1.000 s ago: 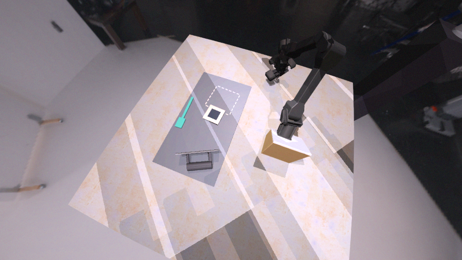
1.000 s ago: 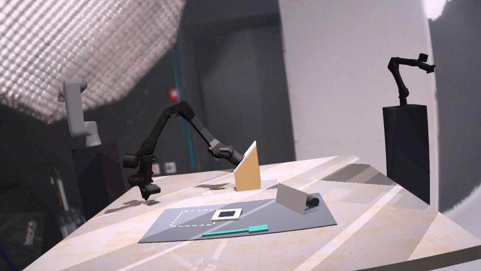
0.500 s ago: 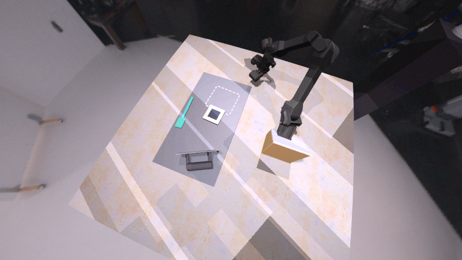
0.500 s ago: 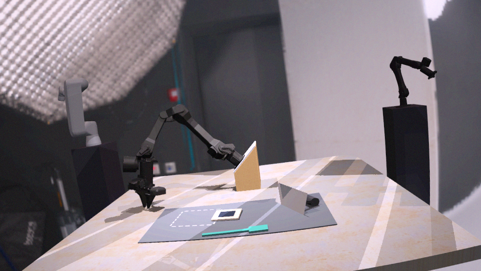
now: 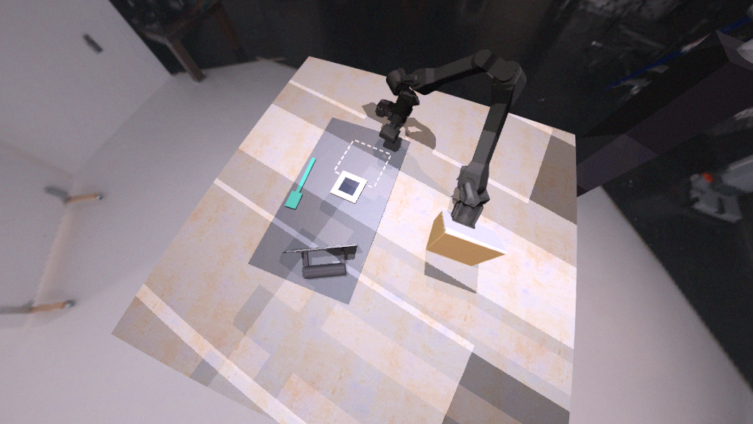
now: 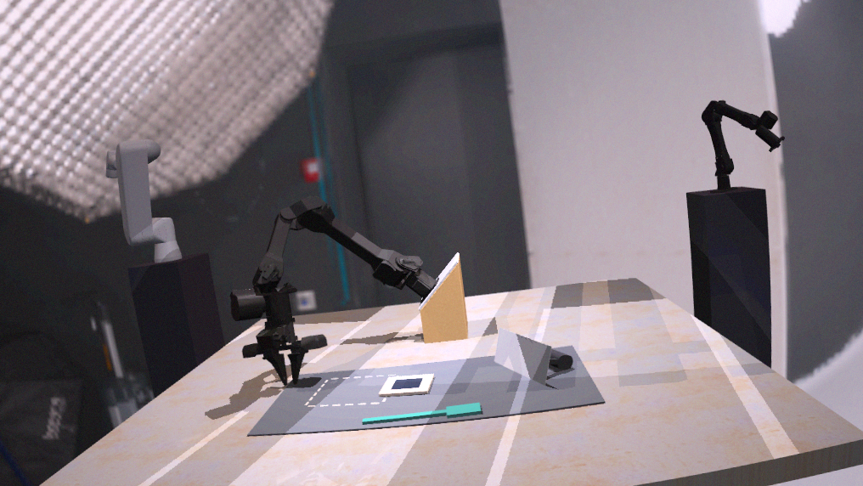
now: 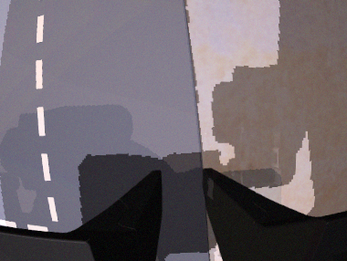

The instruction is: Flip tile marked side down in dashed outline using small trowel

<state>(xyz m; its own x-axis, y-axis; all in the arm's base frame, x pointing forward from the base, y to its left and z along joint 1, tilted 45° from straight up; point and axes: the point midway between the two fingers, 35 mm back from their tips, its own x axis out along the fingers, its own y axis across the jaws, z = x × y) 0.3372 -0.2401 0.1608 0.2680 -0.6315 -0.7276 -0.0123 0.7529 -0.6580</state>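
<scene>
Right now my gripper tip is 270 mm to the right of the tan square tile and 40 mm short of it. Round my gripper tip: dark mat 320 mm to the left, 60 mm ahead, 20 mm below; then teal trowel 350 mm to the left, 200 mm ahead.
</scene>
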